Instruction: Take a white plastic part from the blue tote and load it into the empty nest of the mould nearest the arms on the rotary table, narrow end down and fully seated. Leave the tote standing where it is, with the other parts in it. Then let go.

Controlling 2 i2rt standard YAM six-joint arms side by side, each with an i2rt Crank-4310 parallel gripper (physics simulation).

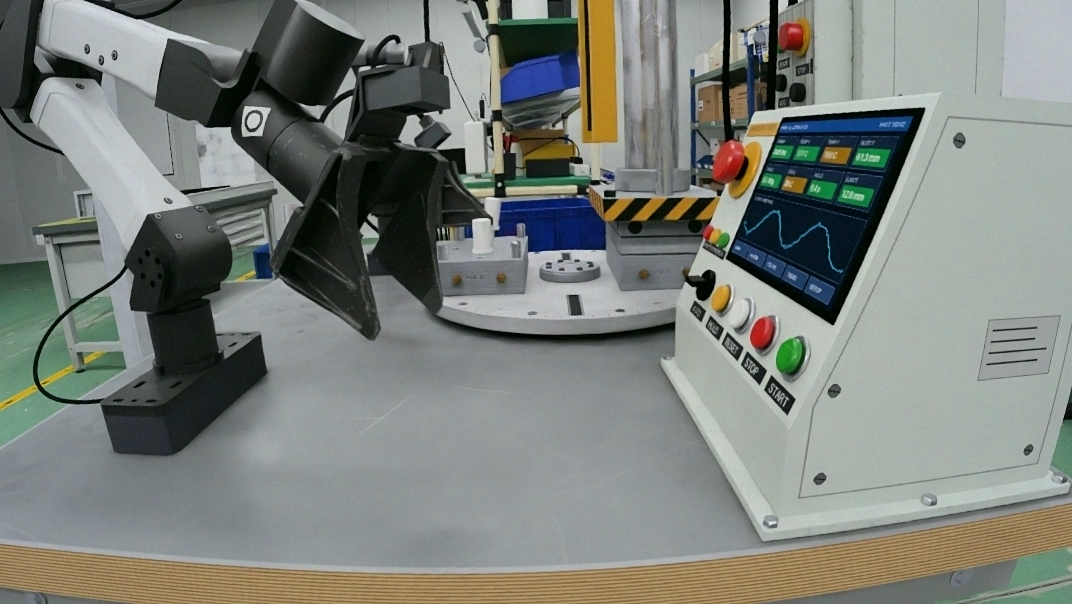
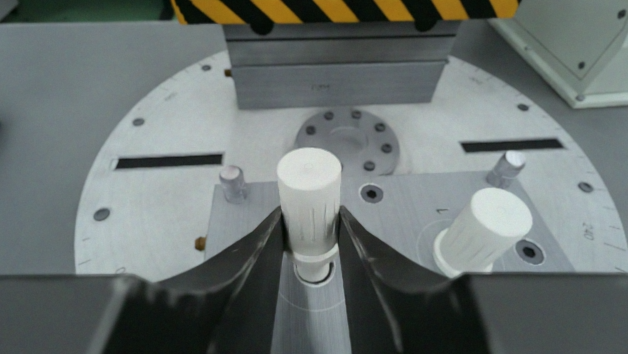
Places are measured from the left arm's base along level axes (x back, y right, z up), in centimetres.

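Pixels of known places: left gripper, fingertip midpoint: (image 1: 494,220) (image 2: 311,210); right gripper, fingertip midpoint: (image 1: 411,321); right arm's base at its link origin: (image 1: 191,372).
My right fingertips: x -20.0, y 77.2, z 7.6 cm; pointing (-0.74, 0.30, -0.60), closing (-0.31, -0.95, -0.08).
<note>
Ahead of a thing's pixels: the offset from my right fingertips to its top centre. "spot": to the spot under its first point.
My left gripper (image 1: 491,214) (image 2: 311,210) is shut on a white plastic part {dx -2.1, dy -51.0, dz +4.2 cm} (image 1: 492,207) (image 2: 309,200), held upright, wide end up. Its narrow end is inside the mouth of the nest {spot: dx -0.6, dy -50.9, dz -2.9 cm} (image 2: 315,284) in the near mould {spot: dx -2.5, dy -36.7, dz -4.0 cm} (image 1: 487,268) (image 2: 395,210); the collar stands slightly above the block's top, and a thin dark gap shows around the narrow end. A second white part {dx -1.4, dy -42.8, dz +1.8 cm} (image 1: 482,237) (image 2: 487,227) stands in the other nest. My right gripper (image 1: 404,321) is open and empty, above the table. The blue tote {dx -8.3, dy -89.1, dz -0.9 cm} (image 1: 562,225) shows behind the rotary table, its contents hidden.
The rotary table {dx -14.0, dy -46.5, dz -0.7 cm} (image 1: 555,322) (image 2: 125,200) carries a second mould (image 1: 648,262) (image 2: 335,85) under the striped press plate (image 1: 660,207) (image 2: 345,11). Two guide pins (image 2: 233,184) (image 2: 506,168) rise from the near mould. The control box {dx -34.0, dy -2.4, dz +15.1 cm} (image 1: 915,300) (image 2: 580,45) stands at the right.
</note>
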